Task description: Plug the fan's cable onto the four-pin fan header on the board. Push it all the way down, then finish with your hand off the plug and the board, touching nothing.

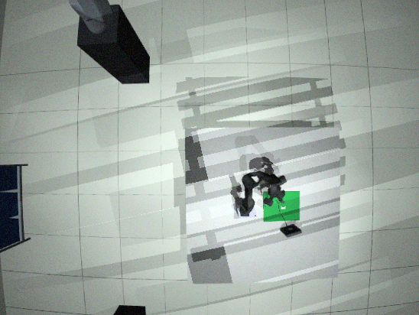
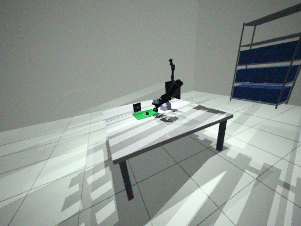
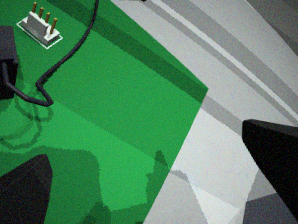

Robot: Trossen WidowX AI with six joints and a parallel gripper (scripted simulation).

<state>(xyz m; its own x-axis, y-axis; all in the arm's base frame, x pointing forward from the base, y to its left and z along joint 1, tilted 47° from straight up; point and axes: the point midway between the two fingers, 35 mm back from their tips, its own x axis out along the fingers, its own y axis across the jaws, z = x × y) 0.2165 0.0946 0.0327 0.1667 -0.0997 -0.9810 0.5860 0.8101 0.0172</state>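
My gripper tip is 10 cm short of the dark plug, 5 cm above it and 1 cm to the left of it. From my gripper tip the other things lie so: fan header (12 cm ahead, 8 cm below, 7 cm to the right); green board (11 cm ahead, 9 cm below, 6 cm to the right); black fan (23 cm to the right, 15 cm ahead, 2 cm below).
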